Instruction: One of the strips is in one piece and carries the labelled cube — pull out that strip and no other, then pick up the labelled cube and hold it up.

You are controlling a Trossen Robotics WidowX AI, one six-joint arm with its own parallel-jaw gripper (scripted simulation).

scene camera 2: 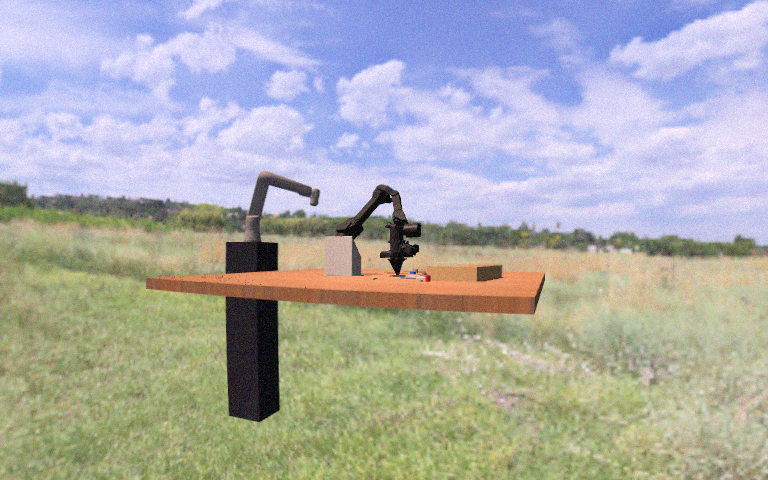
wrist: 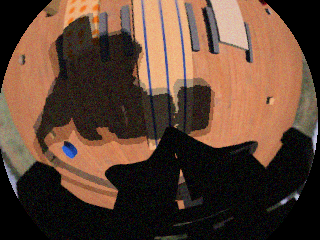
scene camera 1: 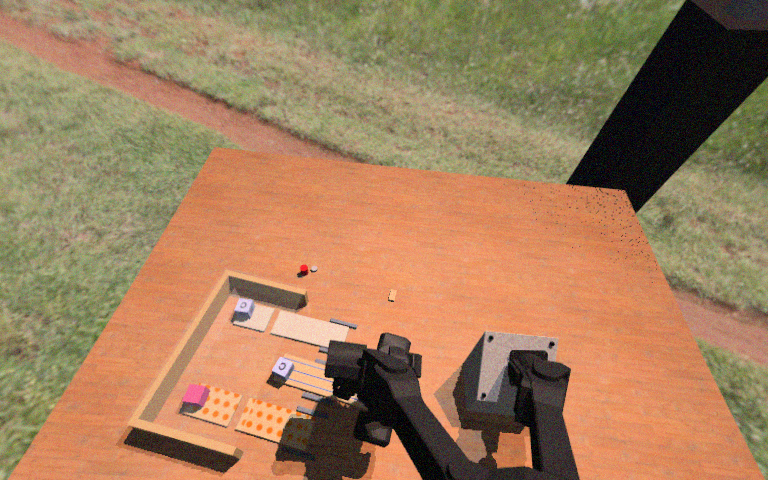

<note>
In view: my gripper [scene camera 1: 380,397], a blue-striped strip [scene camera 1: 307,375], a plain beige strip [scene camera 1: 305,329], an orange-dotted strip [scene camera 1: 269,421] and a tan open-fronted tray [scene camera 2: 460,271].
My gripper shows as well in scene camera 2 [scene camera 2: 397,274] and in the wrist view [wrist: 169,130]. Scene camera 2 does not show the orange-dotted strip, which is hidden by the tan open-fronted tray.
</note>
